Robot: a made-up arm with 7 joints.
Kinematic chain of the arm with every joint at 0, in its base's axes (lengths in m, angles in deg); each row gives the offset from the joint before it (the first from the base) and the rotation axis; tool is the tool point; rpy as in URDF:
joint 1: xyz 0 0 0.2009 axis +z
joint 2: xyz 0 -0.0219 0.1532 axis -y
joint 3: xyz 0 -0.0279 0.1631 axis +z
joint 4: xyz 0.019 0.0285 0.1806 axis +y
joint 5: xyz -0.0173 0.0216 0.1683 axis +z
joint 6: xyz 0 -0.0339 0.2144 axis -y
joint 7: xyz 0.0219 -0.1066 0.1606 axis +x
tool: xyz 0 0 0 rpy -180 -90 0
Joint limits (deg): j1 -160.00..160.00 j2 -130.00..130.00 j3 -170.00..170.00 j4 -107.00..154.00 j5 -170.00..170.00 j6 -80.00..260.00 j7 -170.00..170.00
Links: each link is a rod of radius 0.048 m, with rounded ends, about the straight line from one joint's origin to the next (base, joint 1, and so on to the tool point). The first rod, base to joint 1, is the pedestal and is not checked.
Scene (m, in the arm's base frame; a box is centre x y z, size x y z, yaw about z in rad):
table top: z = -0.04
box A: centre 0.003 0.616 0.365 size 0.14 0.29 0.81 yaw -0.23
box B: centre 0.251 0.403 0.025 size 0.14 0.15 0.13 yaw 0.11
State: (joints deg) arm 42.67 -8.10 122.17 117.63 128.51 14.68 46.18
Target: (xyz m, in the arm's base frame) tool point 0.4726 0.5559 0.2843
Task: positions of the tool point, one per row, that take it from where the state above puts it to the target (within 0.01 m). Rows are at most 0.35 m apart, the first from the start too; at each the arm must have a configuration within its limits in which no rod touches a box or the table.
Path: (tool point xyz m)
1: -0.4326 0.1372 0.5811
2: -0.2976 0.3072 0.7413
3: -0.0475 0.4062 0.8481
4: 0.2572 0.3842 0.8778
5: 0.5354 0.2301 0.8216
6: 0.5482 0.3365 0.7283
7: 0.5443 0.4255 0.6232
8: 0.5273 0.4930 0.5109
9: 0.5018 0.5367 0.3962
10: 0.4726 0.5559 0.2843

